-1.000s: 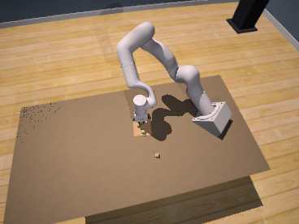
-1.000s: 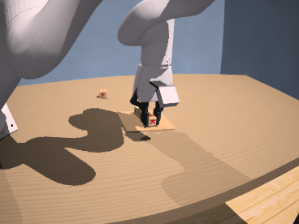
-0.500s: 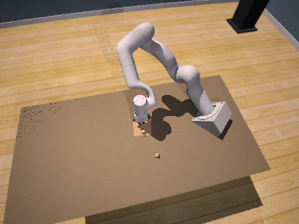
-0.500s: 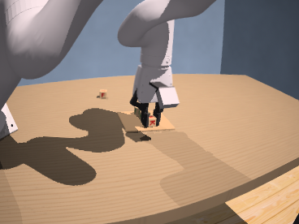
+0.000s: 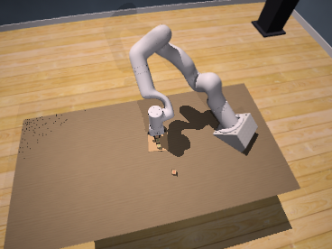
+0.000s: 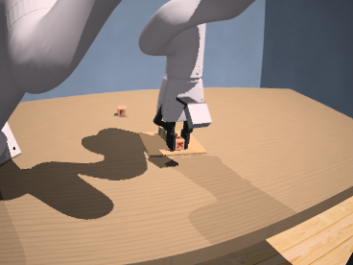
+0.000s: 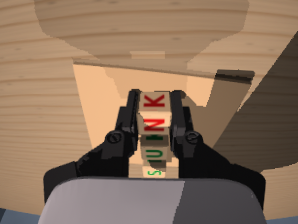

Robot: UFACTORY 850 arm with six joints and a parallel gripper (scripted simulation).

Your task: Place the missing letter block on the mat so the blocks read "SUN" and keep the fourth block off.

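Right now the N block is 10 mm below my hand. The rest, counted from my hand: tan mat: 40 mm to the left, 20 mm below.
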